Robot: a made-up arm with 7 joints. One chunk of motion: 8 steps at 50 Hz.
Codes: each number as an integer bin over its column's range. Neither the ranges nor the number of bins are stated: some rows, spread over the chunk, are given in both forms.
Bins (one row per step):
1: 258 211 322 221 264 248
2: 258 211 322 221 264 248
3: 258 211 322 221 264 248
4: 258 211 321 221 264 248
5: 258 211 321 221 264 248
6: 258 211 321 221 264 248
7: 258 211 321 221 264 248
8: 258 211 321 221 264 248
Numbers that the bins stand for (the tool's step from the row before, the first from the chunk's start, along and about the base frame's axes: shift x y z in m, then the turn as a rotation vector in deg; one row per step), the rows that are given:
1: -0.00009 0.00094 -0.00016 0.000 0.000 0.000
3: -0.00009 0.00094 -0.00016 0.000 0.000 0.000
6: -0.00009 0.00094 -0.00039 0.000 0.000 0.000
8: -0.00009 0.00094 -0.00039 0.000 0.000 0.000
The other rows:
2: -0.00009 0.00094 -0.00016 0.000 0.000 0.000
4: -0.00009 0.00094 -0.00039 0.000 0.000 0.000
5: -0.00009 0.00094 -0.00039 0.000 0.000 0.000
7: -0.00009 0.00094 -0.00039 0.000 0.000 0.000

